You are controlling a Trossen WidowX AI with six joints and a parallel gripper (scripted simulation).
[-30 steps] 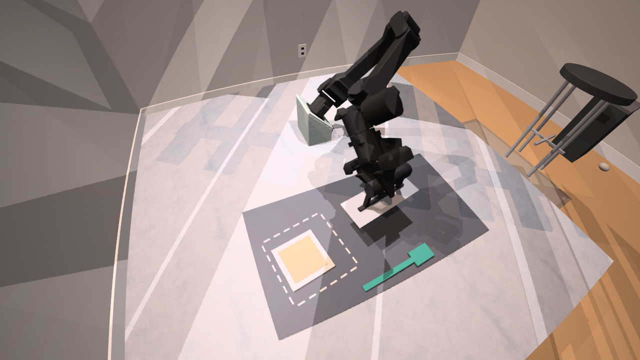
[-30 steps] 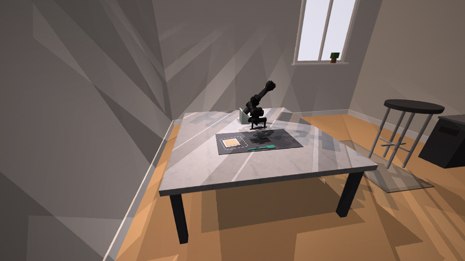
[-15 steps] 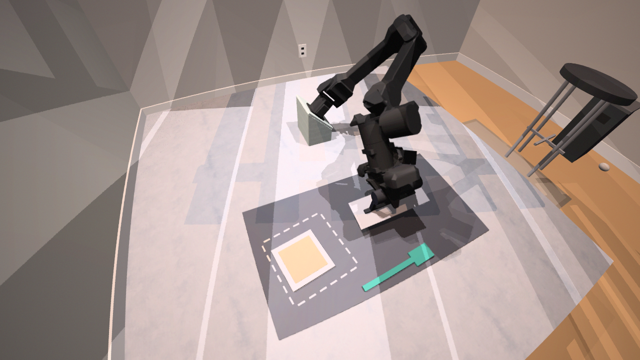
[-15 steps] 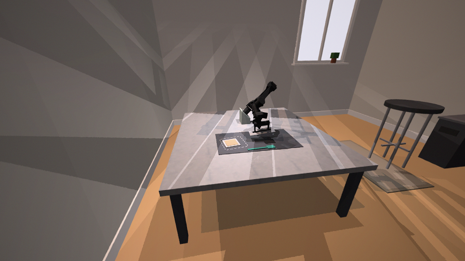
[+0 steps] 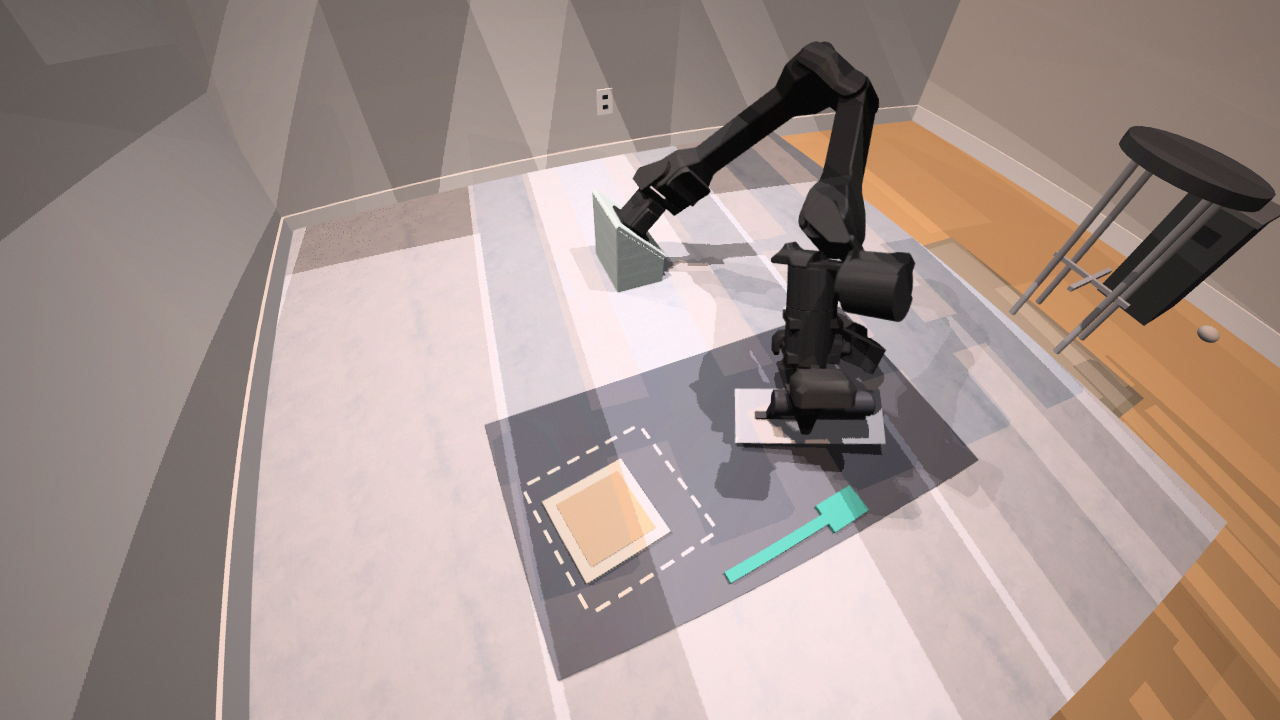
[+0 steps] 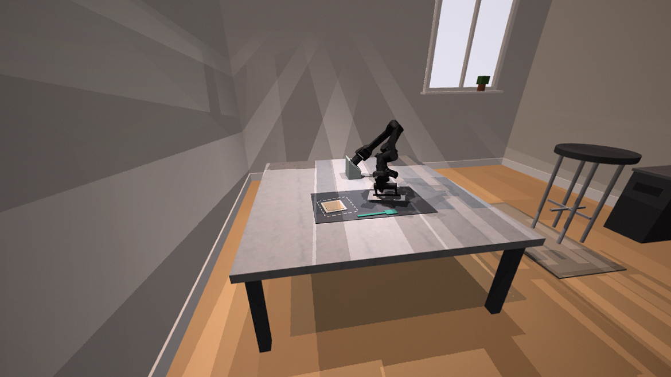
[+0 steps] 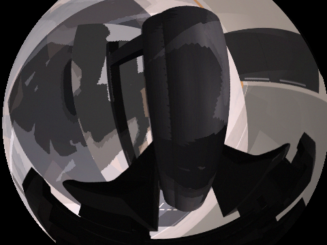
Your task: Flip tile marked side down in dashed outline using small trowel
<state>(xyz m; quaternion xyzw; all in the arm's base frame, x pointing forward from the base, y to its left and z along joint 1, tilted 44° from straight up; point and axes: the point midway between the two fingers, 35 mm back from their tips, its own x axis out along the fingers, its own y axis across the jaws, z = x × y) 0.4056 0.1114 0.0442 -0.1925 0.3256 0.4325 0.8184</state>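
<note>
Now: gripper tip 9 cm above the dark mat, 6 cm to the left of it and 3 cm past it. The rest, counted from my gripper tip: teal long-handled tool 11 cm ahead, 7 cm below, 2 cm to the right; square tile 26 cm to the right, 7 cm below, 2 cm ahead.
</note>
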